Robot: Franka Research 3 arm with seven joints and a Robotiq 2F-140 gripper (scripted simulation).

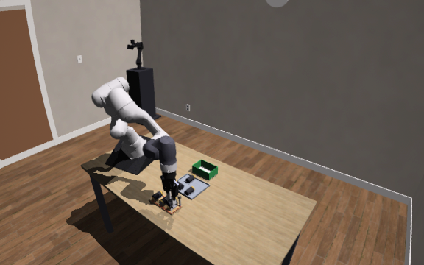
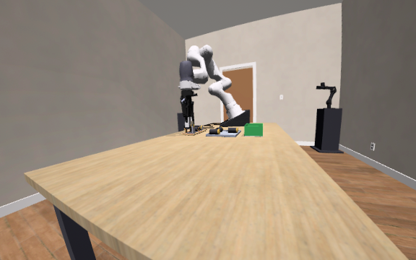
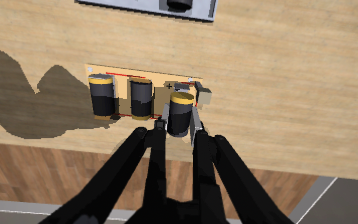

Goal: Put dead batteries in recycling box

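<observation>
The bulb lies 3 cm ahead of my hand and 4 cm to the left of it. The rest, counted from my hand: green recycling box: 5 cm behind, 41 cm to the left, 7 cm below; then grey tray: 5 cm behind, 23 cm to the left, 8 cm below.
</observation>
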